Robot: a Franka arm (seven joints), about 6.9 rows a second.
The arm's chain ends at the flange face. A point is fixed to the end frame.
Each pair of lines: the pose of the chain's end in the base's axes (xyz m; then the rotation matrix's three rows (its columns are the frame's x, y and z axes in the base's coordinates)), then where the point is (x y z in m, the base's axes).
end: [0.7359 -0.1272 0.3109], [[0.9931 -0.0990 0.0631], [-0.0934 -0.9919 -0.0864], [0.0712 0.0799 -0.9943]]
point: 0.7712 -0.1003 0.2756
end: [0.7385 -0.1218 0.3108], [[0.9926 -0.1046 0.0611], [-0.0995 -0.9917 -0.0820], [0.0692 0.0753 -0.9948]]
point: 0.7739 -0.0949 0.2756
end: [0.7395 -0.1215 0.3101], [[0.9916 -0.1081 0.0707], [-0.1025 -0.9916 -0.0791], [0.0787 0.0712 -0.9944]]
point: 0.7753 -0.0946 0.2753
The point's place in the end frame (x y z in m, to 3 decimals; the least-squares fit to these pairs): 0.030 -0.033 0.035
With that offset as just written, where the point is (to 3 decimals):
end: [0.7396 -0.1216 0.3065], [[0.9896 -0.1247 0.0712], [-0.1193 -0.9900 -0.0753], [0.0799 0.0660 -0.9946]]
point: 0.776 -0.095 0.272
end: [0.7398 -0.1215 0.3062], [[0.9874 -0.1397 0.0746], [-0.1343 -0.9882 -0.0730], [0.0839 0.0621 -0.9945]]
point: 0.777 -0.095 0.272
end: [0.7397 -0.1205 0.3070], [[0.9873 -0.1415 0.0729], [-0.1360 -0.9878 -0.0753], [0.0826 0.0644 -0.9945]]
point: 0.777 -0.095 0.273
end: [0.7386 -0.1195 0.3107], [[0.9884 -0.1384 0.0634], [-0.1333 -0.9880 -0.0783], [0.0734 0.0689 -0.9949]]
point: 0.775 -0.094 0.276
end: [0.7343 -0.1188 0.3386], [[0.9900 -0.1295 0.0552], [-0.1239 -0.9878 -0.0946], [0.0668 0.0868 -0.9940]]
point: 0.770 -0.093 0.303
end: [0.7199 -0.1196 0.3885], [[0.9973 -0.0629 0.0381], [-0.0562 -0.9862 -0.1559], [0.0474 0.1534 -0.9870]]
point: 0.753 -0.094 0.350
